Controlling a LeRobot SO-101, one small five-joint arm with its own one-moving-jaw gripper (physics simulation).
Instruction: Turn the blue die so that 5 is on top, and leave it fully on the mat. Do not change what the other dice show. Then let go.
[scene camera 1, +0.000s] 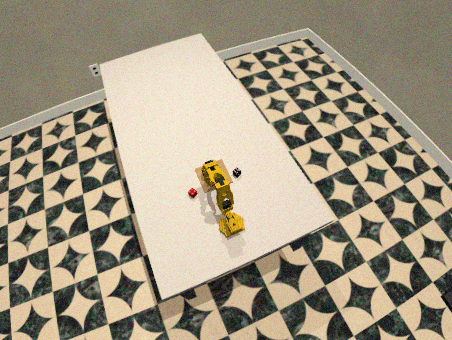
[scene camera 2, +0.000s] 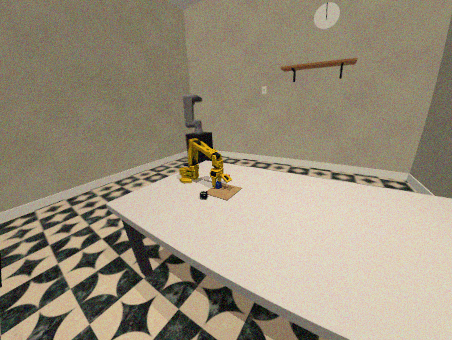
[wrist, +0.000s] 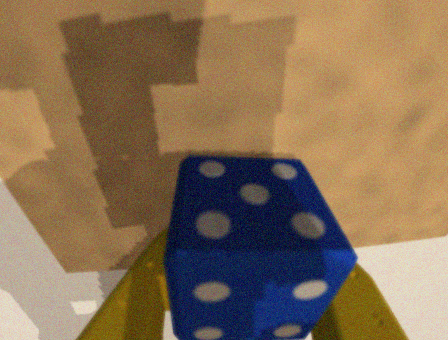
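Seen in the pictures: hand, tool point: (scene camera 1: 211, 185) (scene camera 2: 218, 185) (wrist: 182, 242); arm's base, link origin: (scene camera 1: 229, 221) (scene camera 2: 191, 180).
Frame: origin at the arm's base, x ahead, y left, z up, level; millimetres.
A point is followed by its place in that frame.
Observation:
The blue die (scene camera 2: 218, 185) @(x 213, y -23, z 24 mm) (wrist: 255, 210) @(x 216, y -13, z 24 mm) is between the jaws of my gripper (scene camera 2: 217, 183) @(x 192, y 4, z 10 mm) (wrist: 260, 257), which press on its left and right sides in the wrist view. A dark five-pip face fills its upper half there and looks to be a side; the brighter four-pip face below looks to be the upper one. The die is at the base-side edge of the tan mat (scene camera 1: 206, 187) @(x 195, y 30, z 4 mm) (scene camera 2: 231, 193) @(x 297, y -35, z 4 mm) (wrist: 375, 125) @(x 220, y -47, z 4 mm); whether it touches the mat is unclear. In scene camera 1, the arm hides the jaws and this die.
A red die (scene camera 1: 192, 192) @(x 184, y 99, z 30 mm) lies on the table (scene camera 1: 165, 120) @(x 688, y 83, z 0 mm) (scene camera 2: 320, 240) @(x 697, y -169, z 0 mm) left of the mat in scene camera 1. A black die (scene camera 1: 237, 172) @(x 193, y -126, z 30 mm) (scene camera 2: 203, 195) @(x 211, y -140, z 21 mm) lies close beside the mat's opposite side. The yellow arm base (scene camera 1: 232, 225) @(x -46, y 7, z 72 mm) (scene camera 2: 188, 174) @(x -1, y -19, z 45 mm) stands behind the gripper.

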